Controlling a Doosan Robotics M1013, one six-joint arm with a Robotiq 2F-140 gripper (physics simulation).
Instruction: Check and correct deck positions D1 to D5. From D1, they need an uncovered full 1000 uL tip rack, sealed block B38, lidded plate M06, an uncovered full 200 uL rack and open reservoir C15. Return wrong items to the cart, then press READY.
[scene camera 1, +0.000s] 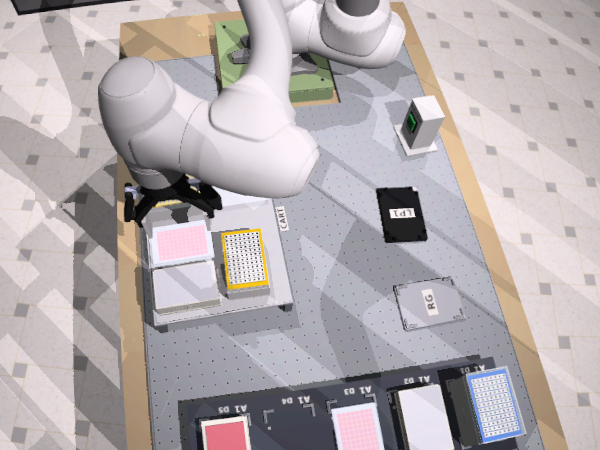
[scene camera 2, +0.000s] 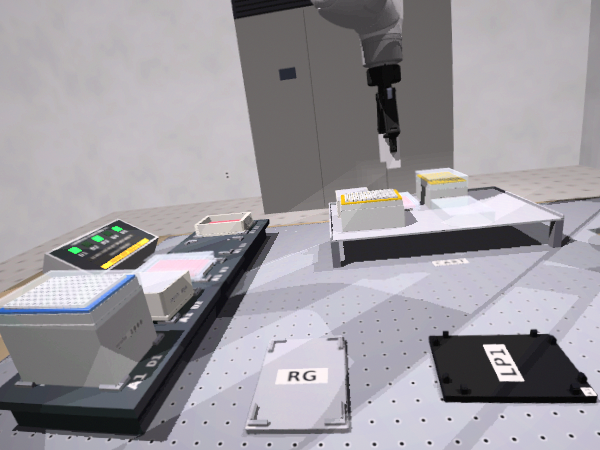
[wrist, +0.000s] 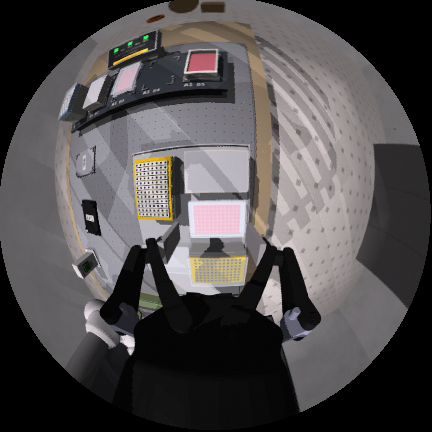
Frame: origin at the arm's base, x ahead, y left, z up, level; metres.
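Seen in the pictures: gripper, fingertip midpoint: (scene camera 1: 179, 227) (scene camera 2: 389, 164) (wrist: 212, 231).
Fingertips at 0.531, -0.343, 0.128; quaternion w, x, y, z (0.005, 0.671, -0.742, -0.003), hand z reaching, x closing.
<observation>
Pixels of each thing's top centre, then the offset from my fingertips to it, as dx, dy, dz. "spot": a spot on its surface instead.
- uncovered yellow tip rack at its top centre: (wrist: 150, 189) (scene camera 1: 244, 257) (scene camera 2: 369, 194) +0.074, +0.112, -0.042
- red-filled reservoir at its top centre: (scene camera 2: 223, 218) (wrist: 201, 59) +0.426, -0.007, -0.086
- console at a spot on its surface: (scene camera 2: 100, 245) spot: +0.602, +0.236, -0.046
- Plate RG at its top centre: (scene camera 2: 301, 372) (scene camera 1: 430, 301) (wrist: 82, 162) +0.236, +0.494, -0.152
- black plate LP1 at its top centre: (scene camera 2: 502, 354) (scene camera 1: 403, 211) (wrist: 87, 218) +0.010, +0.511, -0.146
- white device with a green screen, top centre: (scene camera 1: 428, 107) (wrist: 76, 270) -0.197, +0.634, -0.036
My open gripper (scene camera 1: 170, 218) (scene camera 2: 393, 157) (wrist: 212, 231) hangs above the cart (scene camera 1: 250, 311) (scene camera 2: 515, 212), over a clear-covered yellow rack (scene camera 2: 442, 192) (wrist: 218, 270), with nothing between its fingers. An uncovered yellow tip rack (scene camera 1: 245, 257) (scene camera 2: 372, 212) (wrist: 153, 189), a pink plate (scene camera 1: 182, 241) (wrist: 217, 219) and a white block (scene camera 1: 185, 287) (wrist: 216, 171) are also on the cart. D1 holds a blue-edged rack (scene camera 1: 495, 405) (scene camera 2: 120, 325) with a pale outline round its top, D2 a white block (scene camera 1: 425, 420), D3 a pink plate (scene camera 1: 357, 425), D5 a red-filled reservoir (scene camera 1: 225, 435) (wrist: 202, 62). D4 is bare.
The console (scene camera 2: 100, 245) (wrist: 134, 49) shows three green lights and a yellow bar behind the deck. Plate RG (scene camera 1: 415, 312) (scene camera 2: 300, 405) and black plate LP1 (scene camera 1: 402, 230) (scene camera 2: 460, 370) lie beside the cart. A white device with a green screen (scene camera 1: 425, 122) stands near the table edge.
</observation>
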